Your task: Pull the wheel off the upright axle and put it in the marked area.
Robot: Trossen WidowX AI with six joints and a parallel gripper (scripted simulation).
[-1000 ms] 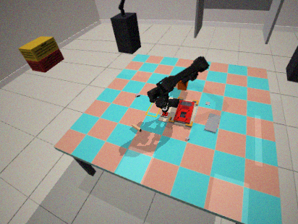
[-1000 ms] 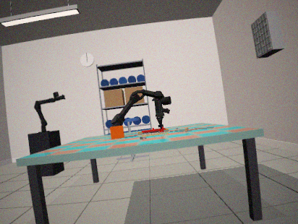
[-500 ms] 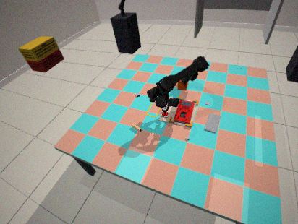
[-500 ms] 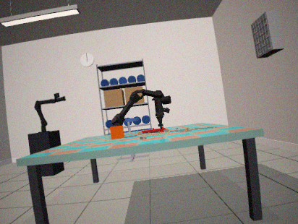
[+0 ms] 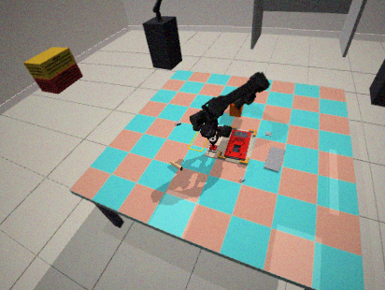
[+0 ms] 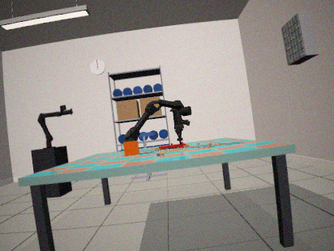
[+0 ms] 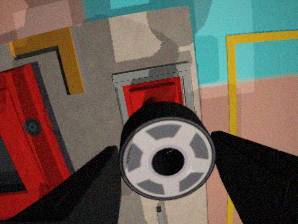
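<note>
Now: gripper tip 3 cm above the upright axle. Round my gripper tip: small tan stick: 18 cm ahead, 12 cm to the right, 6 cm below; then wheel: right at my gripper tip.
</note>
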